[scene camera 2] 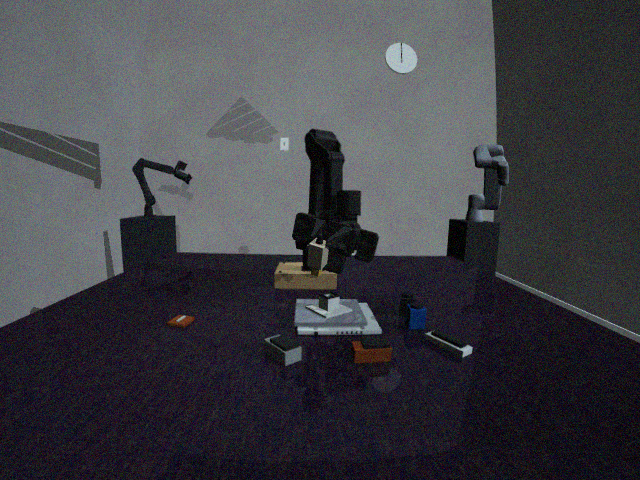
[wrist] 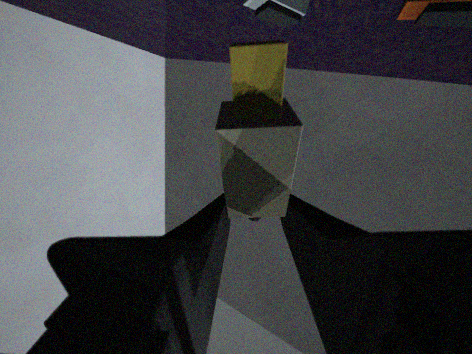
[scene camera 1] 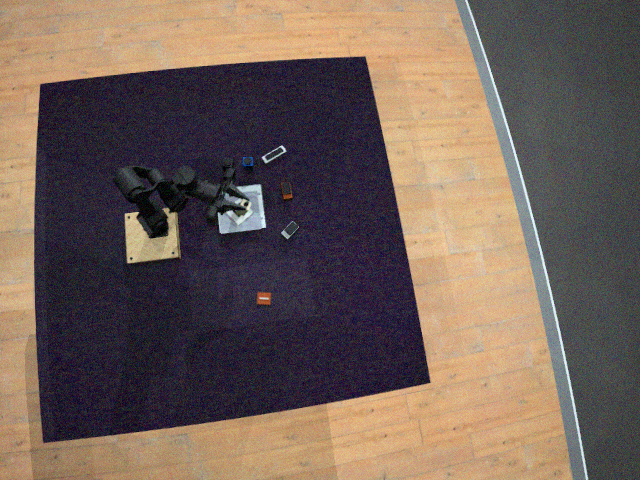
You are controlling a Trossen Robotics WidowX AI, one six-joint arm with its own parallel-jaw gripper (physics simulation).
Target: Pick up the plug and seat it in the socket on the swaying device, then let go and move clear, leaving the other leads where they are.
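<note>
The plug (scene camera 1: 245,205) (scene camera 2: 317,256) (wrist: 257,170) has a beige block body and a yellow tip. My gripper (scene camera 1: 245,204) (scene camera 2: 321,253) (wrist: 254,198) is shut on the plug's body and holds it in the air. In the wrist view the yellow tip points away from the fingers. The device (scene camera 1: 256,222) (scene camera 2: 305,316) is a pale grey and white slab. On it a small socket block (scene camera 2: 328,301) with a dark top stands on a white pad (scene camera 2: 316,308). In scene view 2 the plug is above the socket block, clearly apart from it; in scene view 1 the gripper and plug hide the block.
Around the device lie a grey block (scene camera 1: 290,229) (scene camera 2: 285,351), an orange block (scene camera 1: 286,191) (scene camera 2: 372,353), a white bar (scene camera 1: 273,153) (scene camera 2: 465,351) and a blue block (scene camera 1: 248,161) (scene camera 2: 417,317). A flat orange piece (scene camera 1: 263,298) (scene camera 2: 180,320) lies farther off.
</note>
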